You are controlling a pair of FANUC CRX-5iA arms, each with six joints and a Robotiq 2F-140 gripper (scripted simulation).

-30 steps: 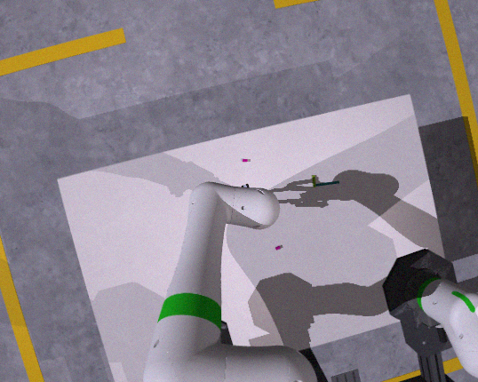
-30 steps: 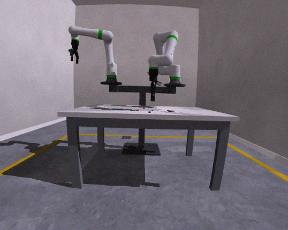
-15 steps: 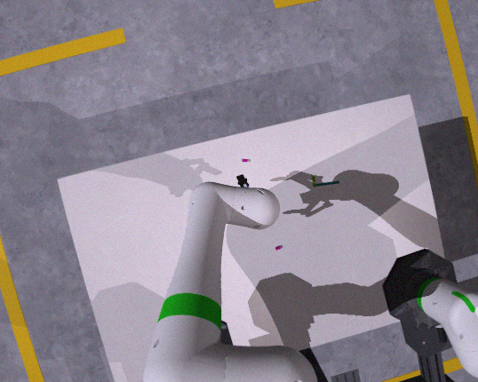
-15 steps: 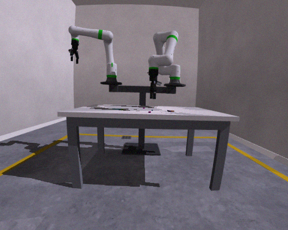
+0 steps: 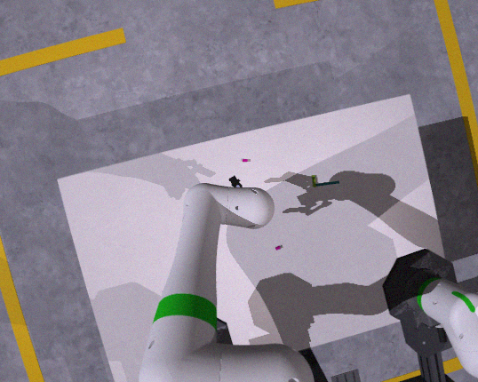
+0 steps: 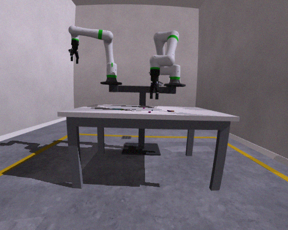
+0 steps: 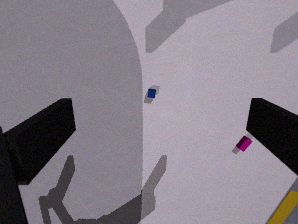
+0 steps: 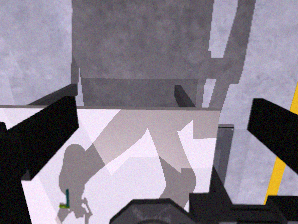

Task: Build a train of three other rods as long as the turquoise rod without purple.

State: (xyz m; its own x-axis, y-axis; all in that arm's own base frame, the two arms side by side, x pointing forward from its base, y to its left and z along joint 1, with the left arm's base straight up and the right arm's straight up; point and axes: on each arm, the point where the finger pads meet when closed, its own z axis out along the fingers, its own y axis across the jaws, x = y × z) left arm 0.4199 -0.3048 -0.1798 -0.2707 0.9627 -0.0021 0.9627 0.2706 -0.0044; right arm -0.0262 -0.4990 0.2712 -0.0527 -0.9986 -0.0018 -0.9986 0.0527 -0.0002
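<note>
The orange rod is 1 cm ahead of my left hand, 18 cm to the left of it and 12 cm below it. The rest, counted from my left hand: lime rod 31 cm to the right, 12 cm below; purple rod 1 cm ahead, 15 cm to the left, 12 cm below; blue rod 1 cm to the right, 12 cm below.
</note>
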